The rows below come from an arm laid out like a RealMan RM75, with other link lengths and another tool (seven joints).
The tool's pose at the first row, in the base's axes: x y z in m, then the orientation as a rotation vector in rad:
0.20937, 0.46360, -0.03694, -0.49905, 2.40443, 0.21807
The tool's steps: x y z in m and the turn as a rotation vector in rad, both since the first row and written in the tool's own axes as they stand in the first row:
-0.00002, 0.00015, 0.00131, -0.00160, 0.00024, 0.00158
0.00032, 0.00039, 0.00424, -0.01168, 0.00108, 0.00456
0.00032, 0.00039, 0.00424, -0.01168, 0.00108, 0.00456
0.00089, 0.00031, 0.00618, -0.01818, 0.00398, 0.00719
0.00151, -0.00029, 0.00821, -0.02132, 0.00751, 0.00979
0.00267, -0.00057, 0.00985, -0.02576, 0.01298, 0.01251
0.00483, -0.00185, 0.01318, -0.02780, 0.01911, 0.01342
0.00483, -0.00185, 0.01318, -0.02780, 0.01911, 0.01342
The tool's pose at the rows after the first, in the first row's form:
0.21008, 0.46411, -0.03793, -0.49795, 2.40514, 0.22065
0.21144, 0.46505, -0.04038, -0.49918, 2.40684, 0.23402
0.21144, 0.46505, -0.04038, -0.49918, 2.40684, 0.23402
0.21219, 0.46535, -0.04224, -0.49964, 2.41041, 0.24250
0.21317, 0.46519, -0.04421, -0.49874, 2.41459, 0.24677
0.21341, 0.46505, -0.04622, -0.49872, 2.42069, 0.25230
0.21433, 0.46417, -0.05019, -0.49991, 2.42691, 0.25400
0.21433, 0.46417, -0.05019, -0.49991, 2.42691, 0.25400

